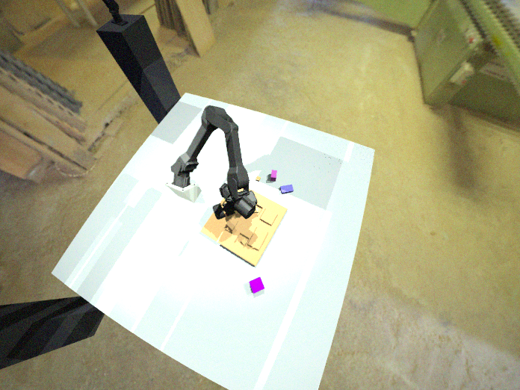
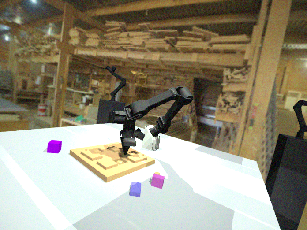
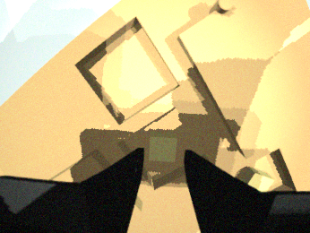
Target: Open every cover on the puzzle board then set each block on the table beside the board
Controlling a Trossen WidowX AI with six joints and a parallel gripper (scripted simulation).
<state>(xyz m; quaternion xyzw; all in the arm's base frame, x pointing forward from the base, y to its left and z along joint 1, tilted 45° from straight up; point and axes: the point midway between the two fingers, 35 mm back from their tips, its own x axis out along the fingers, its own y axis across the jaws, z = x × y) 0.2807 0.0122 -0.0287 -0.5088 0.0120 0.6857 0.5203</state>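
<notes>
Right now my gripper tip is 6 cm short of the tan puzzle board, 1 cm to the left of it and 1 cm above it. Round my gripper tip: pink block (10 cm ahead, 24 cm to the left, 1 cm below); purple block (19 cm ahead, 27 cm to the right); lavender block (19 cm ahead, 19 cm to the left, 2 cm below).
</notes>
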